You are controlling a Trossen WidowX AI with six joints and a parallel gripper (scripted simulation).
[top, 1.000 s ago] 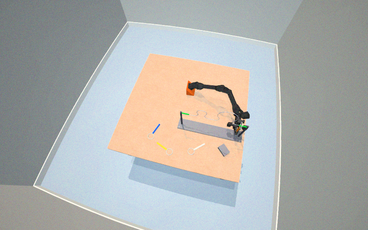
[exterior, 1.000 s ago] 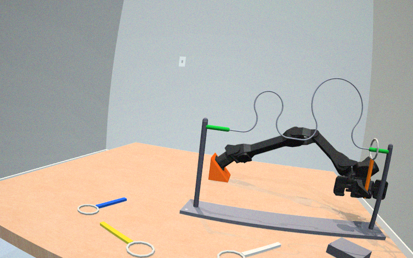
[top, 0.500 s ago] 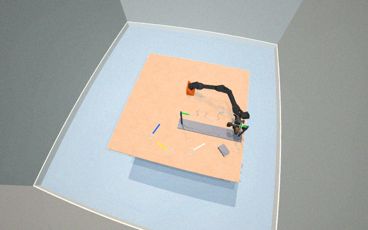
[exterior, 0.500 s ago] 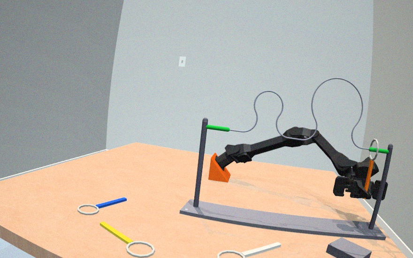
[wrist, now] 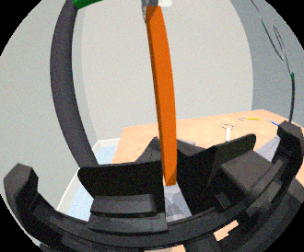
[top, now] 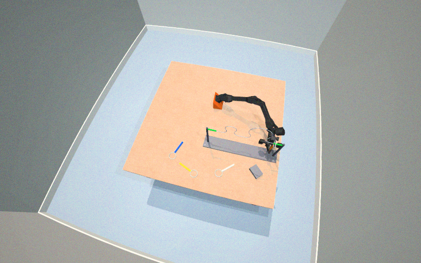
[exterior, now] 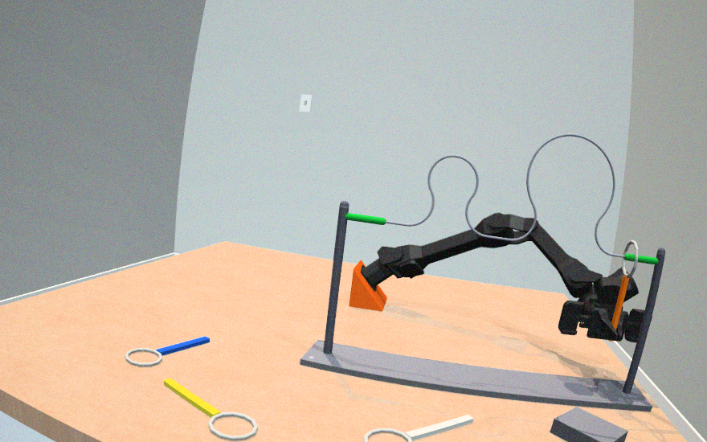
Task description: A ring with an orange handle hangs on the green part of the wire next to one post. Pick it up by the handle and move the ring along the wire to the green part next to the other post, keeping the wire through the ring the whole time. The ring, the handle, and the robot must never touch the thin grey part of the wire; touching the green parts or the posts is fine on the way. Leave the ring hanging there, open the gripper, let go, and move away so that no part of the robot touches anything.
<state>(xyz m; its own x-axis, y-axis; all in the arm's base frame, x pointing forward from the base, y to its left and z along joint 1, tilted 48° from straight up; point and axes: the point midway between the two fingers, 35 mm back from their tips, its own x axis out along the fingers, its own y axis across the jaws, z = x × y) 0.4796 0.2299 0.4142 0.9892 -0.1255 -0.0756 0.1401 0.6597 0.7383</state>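
Now: the orange-handled ring 90 mm above my gripper tip, 30 mm behind it and 10 mm to the left of it. From my gripper tip the other things lie so: yellow-handled ring: 630 mm to the right, 170 mm ahead, 120 mm below; grey block: 130 mm ahead, 110 mm below, 80 mm to the right; white-handled ring: 350 mm to the right, 140 mm ahead, 120 mm below.
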